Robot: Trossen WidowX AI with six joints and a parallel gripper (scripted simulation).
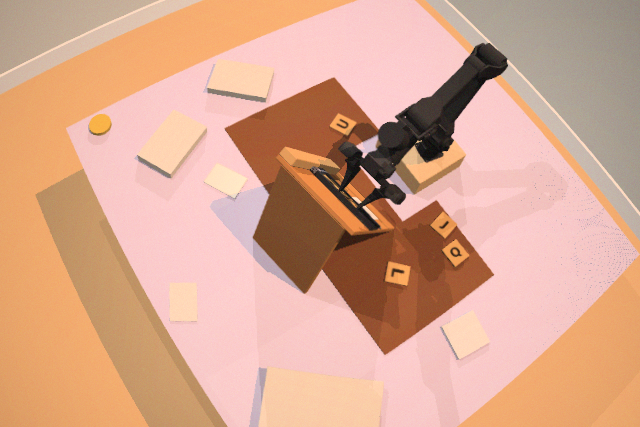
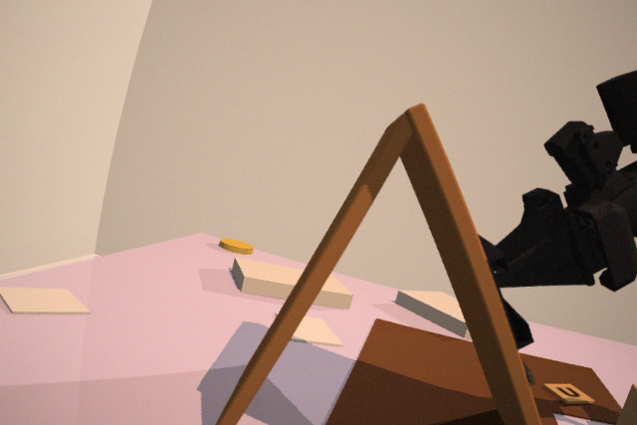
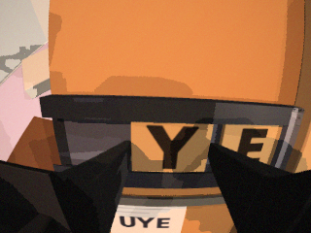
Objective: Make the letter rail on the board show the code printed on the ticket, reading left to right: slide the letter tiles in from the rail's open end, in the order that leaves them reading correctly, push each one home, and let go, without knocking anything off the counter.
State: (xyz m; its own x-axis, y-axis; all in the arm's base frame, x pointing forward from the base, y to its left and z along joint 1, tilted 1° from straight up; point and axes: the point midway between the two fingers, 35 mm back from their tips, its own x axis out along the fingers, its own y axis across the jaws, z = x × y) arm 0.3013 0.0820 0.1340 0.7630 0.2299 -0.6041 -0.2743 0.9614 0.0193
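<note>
Right now my gripper tip is right at the y tile. Round my gripper tip: brown mat (120 mm behind, 70 mm to the right, 180 mm below); white ticket (60 mm behind, 80 mm below); letter tile (20 mm ahead, 60 mm to the right).
</note>
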